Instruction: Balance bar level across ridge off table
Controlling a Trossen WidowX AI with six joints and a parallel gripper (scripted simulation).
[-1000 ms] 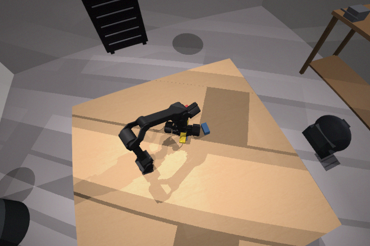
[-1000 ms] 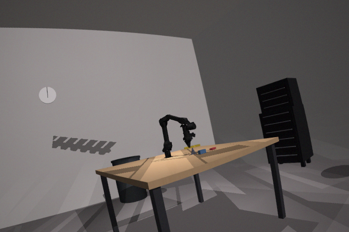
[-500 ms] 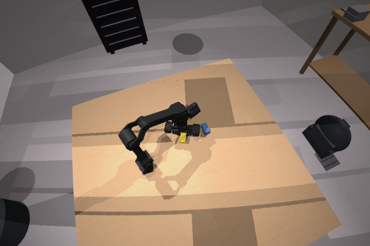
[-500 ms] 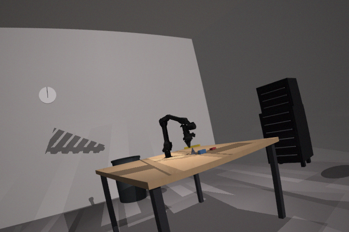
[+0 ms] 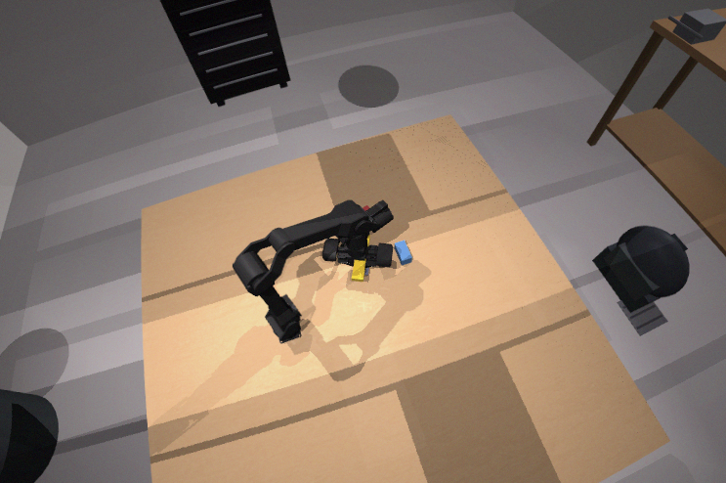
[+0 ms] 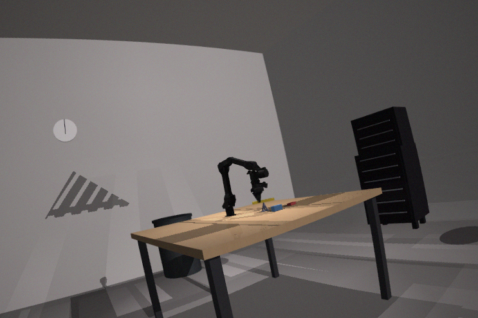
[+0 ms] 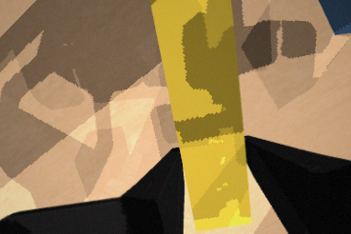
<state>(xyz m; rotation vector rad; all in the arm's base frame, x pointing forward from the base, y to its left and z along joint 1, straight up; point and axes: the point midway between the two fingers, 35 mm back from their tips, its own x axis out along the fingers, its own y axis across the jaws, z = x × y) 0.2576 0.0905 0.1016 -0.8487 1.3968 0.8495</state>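
The yellow bar lies 20 mm to the left of my gripper tip and 10 mm ahead of it. The rest, counted from my gripper tip: blue block: 150 mm ahead, 50 mm below, 20 mm to the left; red block: 200 mm to the left, 100 mm ahead, 60 mm below.
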